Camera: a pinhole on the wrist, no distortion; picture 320 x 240 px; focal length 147.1 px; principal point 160.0 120.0 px. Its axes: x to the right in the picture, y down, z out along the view. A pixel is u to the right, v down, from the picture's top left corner.
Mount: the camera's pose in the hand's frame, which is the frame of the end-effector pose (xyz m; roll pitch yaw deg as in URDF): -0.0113 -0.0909 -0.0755 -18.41 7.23 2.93
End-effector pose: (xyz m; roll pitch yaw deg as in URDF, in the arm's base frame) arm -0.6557 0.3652 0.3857 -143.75 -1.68 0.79
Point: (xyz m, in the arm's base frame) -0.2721 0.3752 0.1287
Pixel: 293 159
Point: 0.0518 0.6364 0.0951
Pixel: outside the picture
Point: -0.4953 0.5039 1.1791
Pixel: behind the camera
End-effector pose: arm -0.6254 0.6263 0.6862 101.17 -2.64 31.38
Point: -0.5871 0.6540 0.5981
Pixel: 230 69
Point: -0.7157 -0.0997 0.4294
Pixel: 25 69
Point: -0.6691 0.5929 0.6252
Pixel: 72 132
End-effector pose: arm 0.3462 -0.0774 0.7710 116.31 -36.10 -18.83
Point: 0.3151 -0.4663 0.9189
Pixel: 203 169
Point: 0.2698 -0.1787 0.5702
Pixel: 49 90
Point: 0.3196 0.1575 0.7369
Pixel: behind the camera
